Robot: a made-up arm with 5 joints.
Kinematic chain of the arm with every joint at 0, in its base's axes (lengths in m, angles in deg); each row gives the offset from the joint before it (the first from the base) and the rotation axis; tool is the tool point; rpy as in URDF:
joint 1: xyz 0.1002 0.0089 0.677 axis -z
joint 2: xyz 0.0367 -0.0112 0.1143 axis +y
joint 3: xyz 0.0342 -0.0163 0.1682 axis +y
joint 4: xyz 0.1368 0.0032 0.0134 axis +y
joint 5: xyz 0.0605 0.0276 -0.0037 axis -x
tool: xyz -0.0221 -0.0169 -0.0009 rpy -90 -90 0
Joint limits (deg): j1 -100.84..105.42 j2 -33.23..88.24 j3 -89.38..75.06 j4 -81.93..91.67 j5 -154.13..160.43
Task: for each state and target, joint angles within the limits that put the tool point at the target. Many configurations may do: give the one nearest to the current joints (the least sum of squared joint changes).
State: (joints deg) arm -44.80 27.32 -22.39 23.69 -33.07
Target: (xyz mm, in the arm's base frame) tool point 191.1 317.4 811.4
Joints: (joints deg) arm -75.40 42.31 -18.20 23.05 -34.11
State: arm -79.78 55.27 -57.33 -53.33 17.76
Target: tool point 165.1 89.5 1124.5
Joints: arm -58.57 4.43 -74.31 -45.11 13.42
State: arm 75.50 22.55 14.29 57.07 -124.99
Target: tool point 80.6 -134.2 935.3
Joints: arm 102.73 -20.59 19.14 69.22 -119.59
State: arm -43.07 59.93 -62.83 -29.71 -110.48
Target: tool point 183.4 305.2 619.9
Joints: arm -72.42 86.12 -27.60 -19.67 -111.00
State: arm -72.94 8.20 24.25 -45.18 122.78
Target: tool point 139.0 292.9 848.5
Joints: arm -79.85 26.18 19.02 -42.37 123.50
